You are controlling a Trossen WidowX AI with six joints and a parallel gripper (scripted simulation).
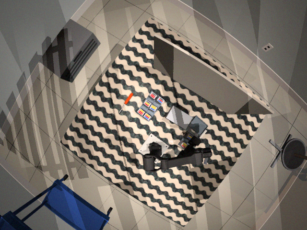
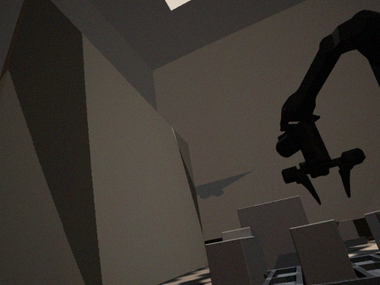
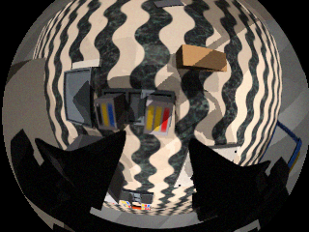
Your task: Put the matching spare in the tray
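Now: gripper tip 60 mm above the spare unit. Round my gripper tip: grey mounted unit 110 mm ahead, 180 mm to the left, 50 mm below; then large grey panel 350 mm ahead, 230 mm to the left, 130 mm above; then grey tray 180 mm ahead, 10 mm to the left, 90 mm below.
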